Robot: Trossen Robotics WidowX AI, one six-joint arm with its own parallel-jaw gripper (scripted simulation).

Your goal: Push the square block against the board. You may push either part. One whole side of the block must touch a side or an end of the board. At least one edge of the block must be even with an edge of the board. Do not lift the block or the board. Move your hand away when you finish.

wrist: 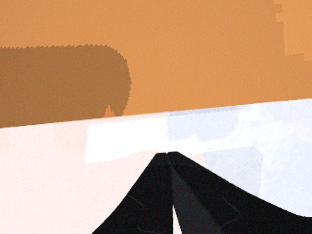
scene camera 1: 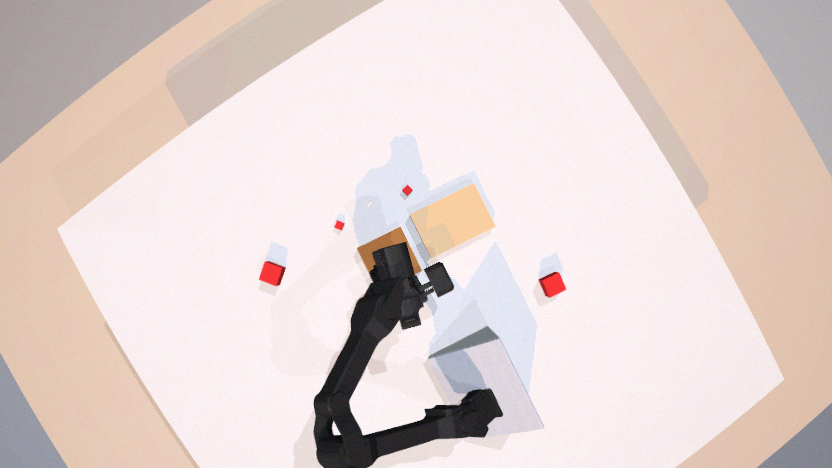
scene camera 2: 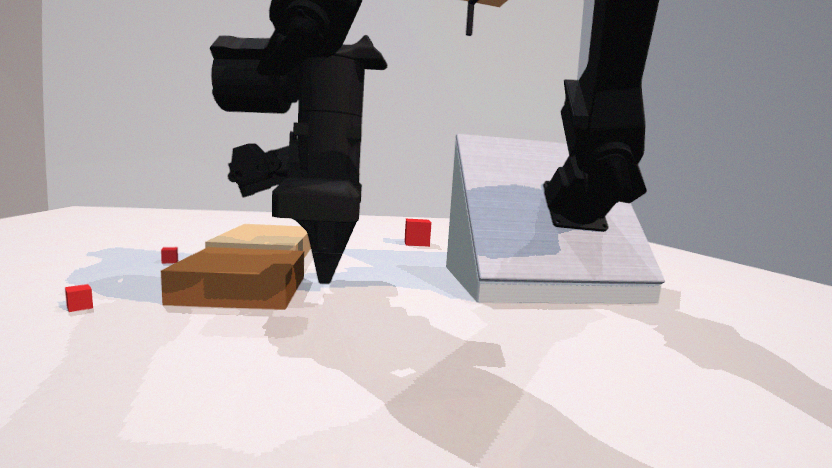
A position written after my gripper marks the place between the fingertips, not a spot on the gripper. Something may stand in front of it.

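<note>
A brown square block (scene camera 2: 214, 277), (wrist: 67, 67), (scene camera 1: 396, 236) is here in the scene, and so is a tan board (scene camera 1: 462, 215), (scene camera 2: 246, 236). In the wrist view the tan board is out of frame. As for my gripper (scene camera 2: 324, 283), (wrist: 167, 162), (scene camera 1: 406, 292), it is shut and holds nothing.
</note>
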